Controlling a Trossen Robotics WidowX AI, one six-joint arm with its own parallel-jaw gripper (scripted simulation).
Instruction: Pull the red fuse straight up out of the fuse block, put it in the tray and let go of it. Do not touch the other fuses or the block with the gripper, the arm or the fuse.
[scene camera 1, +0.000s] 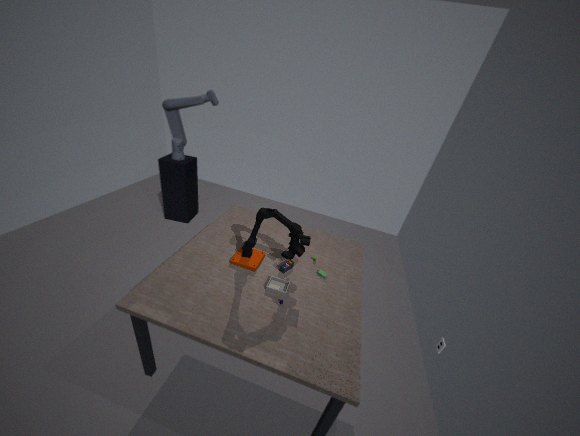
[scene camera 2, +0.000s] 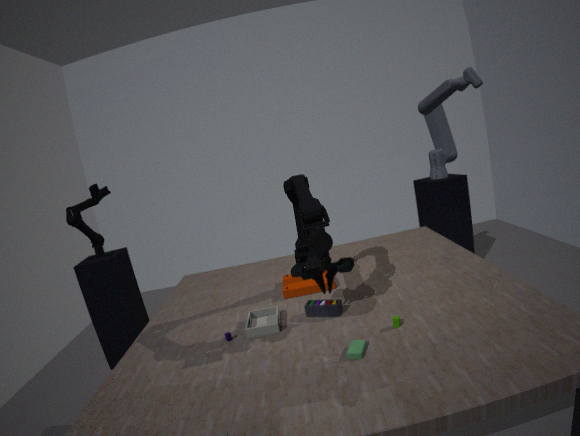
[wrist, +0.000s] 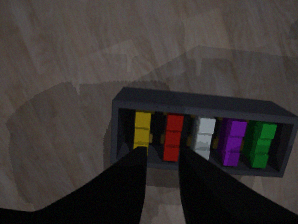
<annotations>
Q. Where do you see a purple fuse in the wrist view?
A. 232, 130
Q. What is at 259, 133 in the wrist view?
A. A green fuse.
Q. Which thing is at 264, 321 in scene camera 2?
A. A white tray.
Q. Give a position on a red fuse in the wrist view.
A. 173, 127
</annotations>
